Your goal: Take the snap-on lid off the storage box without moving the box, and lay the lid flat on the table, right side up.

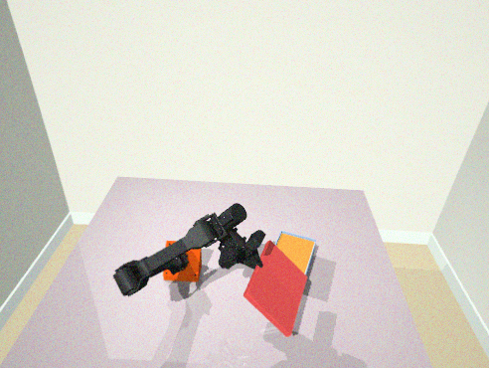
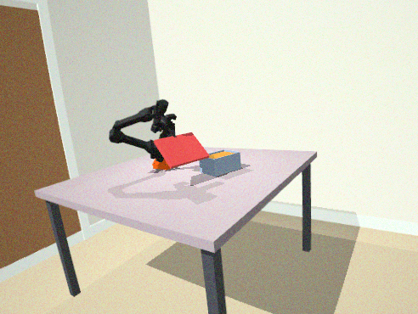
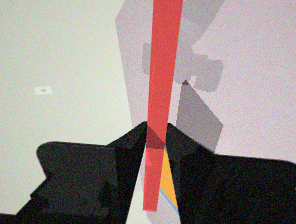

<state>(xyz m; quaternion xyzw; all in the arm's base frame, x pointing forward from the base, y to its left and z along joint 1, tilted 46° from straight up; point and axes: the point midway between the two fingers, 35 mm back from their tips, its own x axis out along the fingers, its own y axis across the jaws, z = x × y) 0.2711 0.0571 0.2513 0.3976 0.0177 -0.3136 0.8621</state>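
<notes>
Now: gripper tip 60 mm short of the red lid, 10 mm to the left of it and 50 mm above it. Also, from my gripper tip: storage box: 110 mm ahead, 240 mm to the left, 190 mm below.
</notes>
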